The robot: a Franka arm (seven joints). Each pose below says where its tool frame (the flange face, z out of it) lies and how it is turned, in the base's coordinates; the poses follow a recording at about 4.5 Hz.
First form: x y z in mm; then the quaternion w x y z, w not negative.
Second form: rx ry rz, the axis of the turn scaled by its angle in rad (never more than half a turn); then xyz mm. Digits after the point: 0 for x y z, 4 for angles.
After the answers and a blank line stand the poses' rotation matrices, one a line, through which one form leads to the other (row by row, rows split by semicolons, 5 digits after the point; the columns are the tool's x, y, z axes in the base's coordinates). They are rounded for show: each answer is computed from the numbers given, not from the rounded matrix.
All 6 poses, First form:
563 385 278 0.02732 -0.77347 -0.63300 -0.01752
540 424 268 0.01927 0.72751 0.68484 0.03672
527 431 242 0.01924 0.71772 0.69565 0.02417
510 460 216 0.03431 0.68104 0.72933 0.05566
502 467 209 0.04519 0.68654 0.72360 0.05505
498 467 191 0.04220 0.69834 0.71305 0.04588
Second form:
-2.3886 -1.9548 -0.0541 563 385 278
2.2579 2.1255 0.1140 540 424 268
2.2276 2.1591 0.0750 527 431 242
2.0940 2.2425 0.1711 510 460 216
2.0969 2.2101 0.1681 502 467 209
2.1368 2.1819 0.1404 498 467 191

0.19801 0.98017 -0.00748; 0.97826 -0.19713 0.06444; 0.06169 -0.02008 -0.99789
0.05929 0.99504 0.07982; 0.99787 -0.06124 0.02226; 0.02703 0.07833 -0.99656
0.03098 0.99763 0.06146; 0.99949 -0.03141 0.00601; 0.00793 0.06125 -0.99809
-0.07003 0.98957 0.12586; 0.99721 0.06619 0.03446; 0.02577 0.12792 -0.99145
-0.05325 0.98858 0.14099; 0.99853 0.05127 0.01762; 0.01019 0.14172 -0.98985
-0.02109 0.99203 0.12426; 0.99977 0.02044 0.00649; 0.00390 0.12437 -0.99223

